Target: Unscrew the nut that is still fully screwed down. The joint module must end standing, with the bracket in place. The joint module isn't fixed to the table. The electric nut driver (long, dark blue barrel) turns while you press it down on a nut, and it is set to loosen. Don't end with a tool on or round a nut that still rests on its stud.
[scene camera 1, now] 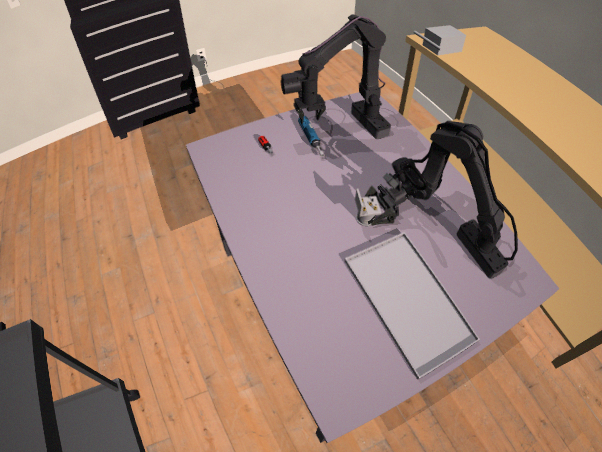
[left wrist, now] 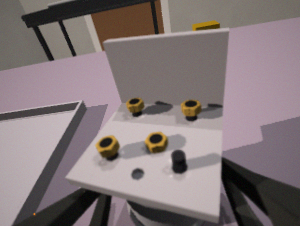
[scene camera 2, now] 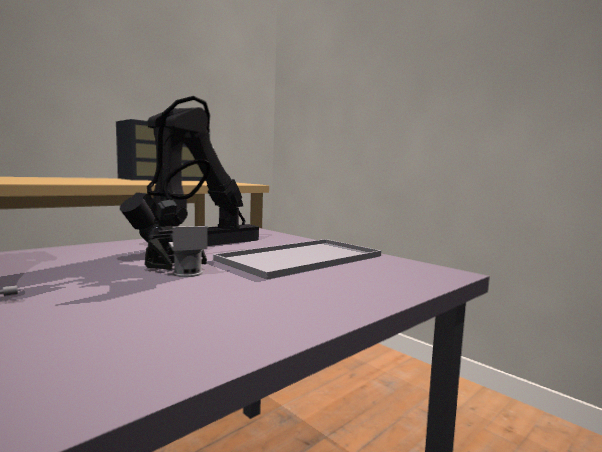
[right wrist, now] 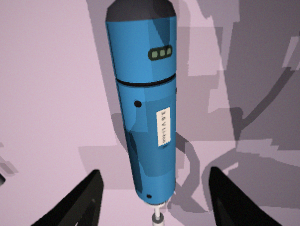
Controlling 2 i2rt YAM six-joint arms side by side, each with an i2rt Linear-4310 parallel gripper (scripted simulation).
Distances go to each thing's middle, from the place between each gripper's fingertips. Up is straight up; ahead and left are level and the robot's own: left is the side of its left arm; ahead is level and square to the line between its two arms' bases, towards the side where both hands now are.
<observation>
Now: the joint module (scene camera 2: 187,263) 1 cm above my left hand. From my left hand the other things lie so: shallow tray (scene camera 1: 431,329) 32 cm to the left, 3 cm ahead, 2 cm below; then white L-shaped bracket (left wrist: 164,70) 5 cm above.
Right now the white L-shaped bracket is 2 cm ahead of my right hand and 46 cm to the left of it. Round my right hand: shallow tray 5 cm ahead, 78 cm to the left, 7 cm below; joint module 2 cm ahead, 46 cm to the left, 4 cm below.
</observation>
